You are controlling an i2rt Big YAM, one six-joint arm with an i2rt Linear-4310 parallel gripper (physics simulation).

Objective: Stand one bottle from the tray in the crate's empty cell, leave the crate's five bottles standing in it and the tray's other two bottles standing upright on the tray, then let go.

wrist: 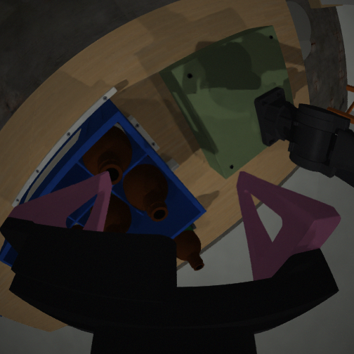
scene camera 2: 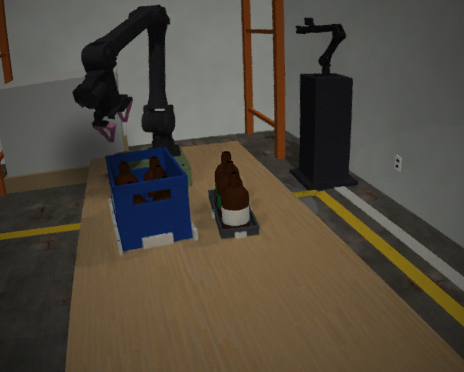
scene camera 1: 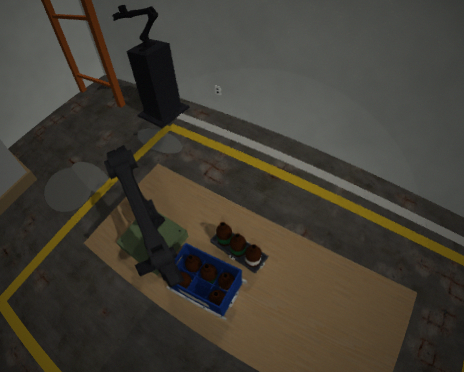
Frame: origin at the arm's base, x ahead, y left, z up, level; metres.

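Where they show: gripper, fingertip midpoint: (scene camera 2: pixel 118 131).
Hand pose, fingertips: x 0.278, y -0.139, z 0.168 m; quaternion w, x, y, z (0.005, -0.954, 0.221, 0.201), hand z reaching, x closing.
Things, the pixels of their top centre, and the offset from my fingertips. "spot": a spot on its surface instead. Level surfaces: height alone.
- blue crate, top centre: (scene camera 2: pixel 141 164) (scene camera 1: pixel 201 274) dx +0.128, dy +0.063, dz -0.068 m
- dark tray, surface spot: (scene camera 2: pixel 250 230) (scene camera 1: pixel 265 260) spot: dx +0.278, dy +0.324, dz -0.228 m
- white-labelled bottle, top centre: (scene camera 2: pixel 234 172) (scene camera 1: pixel 253 246) dx +0.228, dy +0.296, dz -0.083 m
- green-labelled middle bottle, top centre: (scene camera 2: pixel 228 161) (scene camera 1: pixel 237 235) dx +0.138, dy +0.300, dz -0.083 m
- green-labelled far bottle, top centre: (scene camera 2: pixel 225 152) (scene camera 1: pixel 222 224) dx +0.051, dy +0.311, dz -0.083 m
- wooden table, surface height: dz -0.243 m
The blue crate (scene camera 1: pixel 234 298) (scene camera 2: pixel 155 220) (wrist: pixel 186 216) holds five upright brown bottles; its empty cell (scene camera 1: pixel 202 287) is the middle one in the row away from the tray. The dark tray (scene camera 1: pixel 263 260) (scene camera 2: pixel 250 230) beside it bears three upright brown bottles in a row: a white-labelled bottle (scene camera 1: pixel 254 254) (scene camera 2: pixel 235 204) at one end, then a green-labelled middle bottle (scene camera 1: pixel 238 243) and a green-labelled far bottle (scene camera 1: pixel 224 232). My gripper (scene camera 2: pixel 117 130) (wrist: pixel 173 178) is open and empty, above the crate's arm-base end; the arm hides its fingers in scene camera 1.
The green base plate (scene camera 1: pixel 174 234) (wrist: pixel 220 95) of my arm lies beside the crate's end on the wooden table (scene camera 1: pixel 320 300) (scene camera 2: pixel 225 310). White strips edge the crate's foot. A black pedestal (scene camera 1: pixel 155 80) (scene camera 2: pixel 326 130) with another arm stands off the table, near orange rack posts.
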